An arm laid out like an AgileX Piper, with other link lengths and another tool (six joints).
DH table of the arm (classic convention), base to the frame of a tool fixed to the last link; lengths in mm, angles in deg. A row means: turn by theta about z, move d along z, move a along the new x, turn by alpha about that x. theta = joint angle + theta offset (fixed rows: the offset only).
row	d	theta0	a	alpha
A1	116.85	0	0	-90
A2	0	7.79	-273.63	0
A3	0	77.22	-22.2	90
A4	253.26	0	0	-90
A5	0	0	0	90
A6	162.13	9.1	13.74	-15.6
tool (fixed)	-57.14	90	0	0
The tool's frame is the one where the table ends.
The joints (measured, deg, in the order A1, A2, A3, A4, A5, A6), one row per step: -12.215, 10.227, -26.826, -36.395, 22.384, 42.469; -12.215, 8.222, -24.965, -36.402, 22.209, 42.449; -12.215, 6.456, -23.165, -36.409, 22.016, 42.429; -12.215, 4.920, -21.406, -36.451, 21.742, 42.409; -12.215, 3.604, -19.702, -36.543, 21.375, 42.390; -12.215, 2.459, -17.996, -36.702, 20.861, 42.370; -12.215, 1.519, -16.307, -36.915, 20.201, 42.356; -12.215, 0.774, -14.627, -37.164, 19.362, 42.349; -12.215, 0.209, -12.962, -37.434, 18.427, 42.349; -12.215, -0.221, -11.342, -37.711, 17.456, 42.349; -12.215, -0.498, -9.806, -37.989, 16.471, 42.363
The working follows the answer.
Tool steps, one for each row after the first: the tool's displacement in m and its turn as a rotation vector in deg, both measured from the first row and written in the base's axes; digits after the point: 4 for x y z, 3 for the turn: -0.0029, 0.0008, -0.0080, -0.122, -0.260, 0.093; -0.0048, 0.0014, -0.0161, -0.214, -0.360, 0.195; -0.0060, 0.0018, -0.0240, -0.327, -0.328, 0.330; -0.0064, 0.0022, -0.0318, -0.485, -0.195, 0.500; -0.0061, 0.0025, -0.0395, -0.722, 0.013, 0.730; -0.0053, 0.0028, -0.0471, -1.015, 0.306, 1.029; -0.0038, 0.0031, -0.0547, -1.356, 0.653, 1.426; -0.0020, 0.0035, -0.0622, -1.702, 1.092, 1.882; 0.0000, 0.0039, -0.0697, -2.039, 1.594, 2.370; 0.0021, 0.0042, -0.0769, -2.343, 2.148, 2.881
Tool pose at each row, in the base's axes (x y z in m, rotation vector in deg; rounded; the steps above come from the unrounded poses): 0.0610, -0.0485, 0.3034, 77.502, 47.569, 77.660; 0.0581, -0.0477, 0.2954, 77.182, 47.537, 77.810; 0.0562, -0.0471, 0.2874, 77.007, 47.603, 77.894; 0.0550, -0.0467, 0.2794, 76.910, 47.794, 77.914; 0.0546, -0.0463, 0.2716, 76.850, 48.106, 77.876; 0.0549, -0.0460, 0.2639, 76.770, 48.561, 77.795; 0.0557, -0.0457, 0.2563, 76.694, 49.157, 77.686; 0.0572, -0.0454, 0.2487, 76.596, 49.893, 77.590; 0.0590, -0.0450, 0.2412, 76.548, 50.740, 77.481; 0.0610, -0.0447, 0.2337, 76.545, 51.649, 77.364; 0.0631, -0.0443, 0.2266, 76.599, 52.593, 77.249

